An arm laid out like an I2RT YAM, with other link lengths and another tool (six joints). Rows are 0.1 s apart.
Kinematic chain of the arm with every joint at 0, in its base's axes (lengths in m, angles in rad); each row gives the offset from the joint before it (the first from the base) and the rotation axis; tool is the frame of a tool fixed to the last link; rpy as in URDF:
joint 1: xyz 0 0 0.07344 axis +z
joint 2: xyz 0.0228 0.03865 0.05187 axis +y
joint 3: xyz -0.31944 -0.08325 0 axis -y
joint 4: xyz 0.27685 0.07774 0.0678 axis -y
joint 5: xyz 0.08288 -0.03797 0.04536 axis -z
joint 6: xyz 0.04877 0 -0.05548 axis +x
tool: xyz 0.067 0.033 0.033 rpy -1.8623 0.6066 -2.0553
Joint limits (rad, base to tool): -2.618..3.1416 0..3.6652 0..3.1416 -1.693..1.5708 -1.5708..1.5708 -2.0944..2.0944
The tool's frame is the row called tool.
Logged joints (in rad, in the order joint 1, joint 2, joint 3, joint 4, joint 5, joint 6), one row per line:
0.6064 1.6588 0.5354 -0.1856 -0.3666 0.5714
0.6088 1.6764 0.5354 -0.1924 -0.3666 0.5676
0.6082 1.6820 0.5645 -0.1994 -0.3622 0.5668
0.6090 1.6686 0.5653 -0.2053 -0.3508 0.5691
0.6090 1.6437 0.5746 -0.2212 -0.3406 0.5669
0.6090 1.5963 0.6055 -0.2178 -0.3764 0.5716
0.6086 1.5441 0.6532 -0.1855 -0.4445 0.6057
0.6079 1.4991 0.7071 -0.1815 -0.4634 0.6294
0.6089 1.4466 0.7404 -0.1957 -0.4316 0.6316
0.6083 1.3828 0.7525 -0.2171 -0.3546 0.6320
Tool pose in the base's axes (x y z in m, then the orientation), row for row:
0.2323 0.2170 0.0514 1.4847 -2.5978 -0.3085
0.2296 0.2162 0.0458 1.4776 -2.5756 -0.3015
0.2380 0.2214 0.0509 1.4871 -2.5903 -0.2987
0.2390 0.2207 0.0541 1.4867 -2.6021 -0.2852
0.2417 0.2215 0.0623 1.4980 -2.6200 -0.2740
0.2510 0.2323 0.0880 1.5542 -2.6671 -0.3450
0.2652 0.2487 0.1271 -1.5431 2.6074 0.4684
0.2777 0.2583 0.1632 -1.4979 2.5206 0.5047
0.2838 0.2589 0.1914 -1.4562 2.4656 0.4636
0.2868 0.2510 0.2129 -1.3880 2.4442 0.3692
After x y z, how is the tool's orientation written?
As a rotation vector, in radians.
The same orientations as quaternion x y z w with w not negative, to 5 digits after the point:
0.49248 -0.86170 -0.10233 0.06675
0.49355 -0.86030 -0.10071 0.07841
0.49420 -0.86083 -0.09927 0.06988
0.49279 -0.86251 -0.09453 0.06555
0.49356 -0.86323 -0.09028 0.05555
0.50029 -0.85852 -0.11105 0.01774
-0.50297 0.84987 0.15267 0.03789
-0.50172 0.84427 0.16905 0.08310
-0.49837 0.84382 0.15866 0.12011
-0.48386 0.85205 0.12870 0.15272

